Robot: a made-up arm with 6 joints. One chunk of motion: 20 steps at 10 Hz.
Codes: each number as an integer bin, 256 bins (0 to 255) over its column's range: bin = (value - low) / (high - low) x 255, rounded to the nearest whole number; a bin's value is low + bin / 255 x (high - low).
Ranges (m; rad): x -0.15..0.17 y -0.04..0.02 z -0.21..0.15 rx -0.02..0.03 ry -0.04..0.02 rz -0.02..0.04
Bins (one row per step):
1: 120 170 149 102 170 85
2: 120 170 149 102 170 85
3: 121 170 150 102 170 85
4: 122 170 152 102 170 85
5: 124 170 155 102 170 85
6: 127 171 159 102 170 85
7: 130 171 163 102 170 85
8: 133 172 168 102 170 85
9: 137 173 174 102 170 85
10: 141 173 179 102 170 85
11: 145 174 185 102 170 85
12: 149 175 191 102 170 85
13: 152 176 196 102 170 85
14: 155 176 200 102 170 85
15: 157 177 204 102 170 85
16: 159 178 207 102 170 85
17: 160 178 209 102 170 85
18: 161 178 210 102 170 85
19: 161 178 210 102 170 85
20: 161 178 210 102 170 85
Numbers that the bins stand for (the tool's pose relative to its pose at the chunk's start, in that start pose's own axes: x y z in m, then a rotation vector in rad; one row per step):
1: 0.0006 0.0000 0.0004 0.0000 0.0000 0.0000
2: 0.0006 0.0000 0.0004 0.0000 0.0000 0.0000
3: 0.0018 0.0000 0.0018 0.0000 0.0000 0.0000
4: 0.0031 0.0000 0.0046 0.0000 0.0000 0.0000
5: 0.0056 0.0000 0.0088 0.0000 0.0000 0.0000
6: 0.0094 0.0002 0.0145 0.0000 0.0000 0.0000
7: 0.0131 0.0002 0.0201 0.0000 0.0000 0.0000
8: 0.0169 0.0005 0.0272 0.0000 0.0000 0.0000
9: 0.0219 0.0007 0.0356 0.0000 0.0000 0.0000
10: 0.0269 0.0007 0.0427 0.0000 0.0000 0.0000
11: 0.0320 0.0009 0.0512 0.0000 0.0000 0.0000
12: 0.0370 0.0012 0.0596 0.0000 0.0000 0.0000
13: 0.0407 0.0014 0.0667 0.0000 0.0000 0.0000
14: 0.0445 0.0014 0.0724 0.0000 0.0000 0.0000
15: 0.0470 0.0016 0.0780 0.0000 0.0000 0.0000
16: 0.0495 0.0019 0.0822 0.0000 0.0000 0.0000
17: 0.0508 0.0019 0.0851 0.0000 0.0000 0.0000
18: 0.0520 0.0019 0.0865 0.0000 0.0000 0.0000
19: 0.0520 0.0019 0.0865 0.0000 0.0000 0.0000
20: 0.0520 0.0019 0.0865 0.0000 0.0000 0.0000

